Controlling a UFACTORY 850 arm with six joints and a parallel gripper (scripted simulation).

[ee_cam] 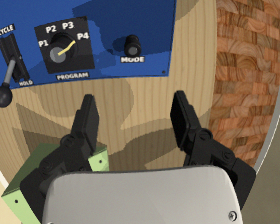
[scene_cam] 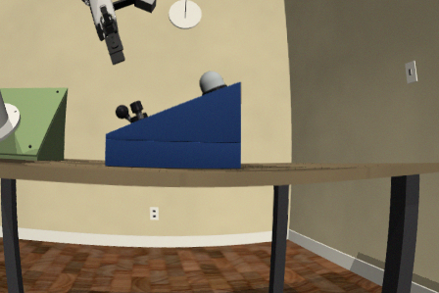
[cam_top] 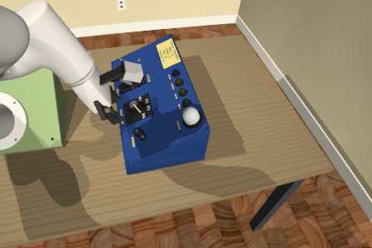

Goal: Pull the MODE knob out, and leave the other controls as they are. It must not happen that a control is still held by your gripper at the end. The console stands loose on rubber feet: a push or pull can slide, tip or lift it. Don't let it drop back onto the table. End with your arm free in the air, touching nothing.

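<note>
My hand is 6 cm short of the black mode knob, 1 cm to the right of it and 13 cm above it. The rest, counted from my hand: blue sloped console 7 cm ahead, 19 cm to the left, 16 cm below; then program selector 5 cm ahead, 12 cm to the left, 13 cm below; then black ball lever 24 cm to the left, 12 cm below.
</note>
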